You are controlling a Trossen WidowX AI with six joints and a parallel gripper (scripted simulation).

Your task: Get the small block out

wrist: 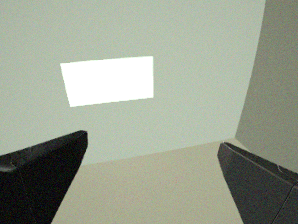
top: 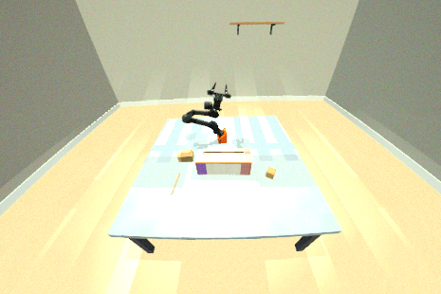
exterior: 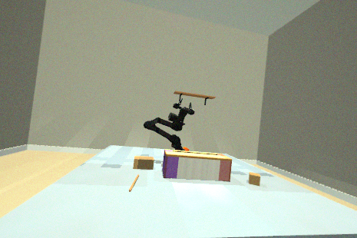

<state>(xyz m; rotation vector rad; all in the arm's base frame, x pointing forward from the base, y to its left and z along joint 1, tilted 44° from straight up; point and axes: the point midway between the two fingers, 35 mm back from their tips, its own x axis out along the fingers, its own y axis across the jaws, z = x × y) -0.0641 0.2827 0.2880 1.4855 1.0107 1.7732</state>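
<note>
The box lies 370 mm ahead of my gripper tip, 30 mm to the right of it and 440 mm below it. From my gripper tip the other things lie so: tan block (380 mm ahead, 60 mm to the right, 420 mm below); then thin yellow stick (520 mm ahead, 380 mm to the right, 500 mm below).
</note>
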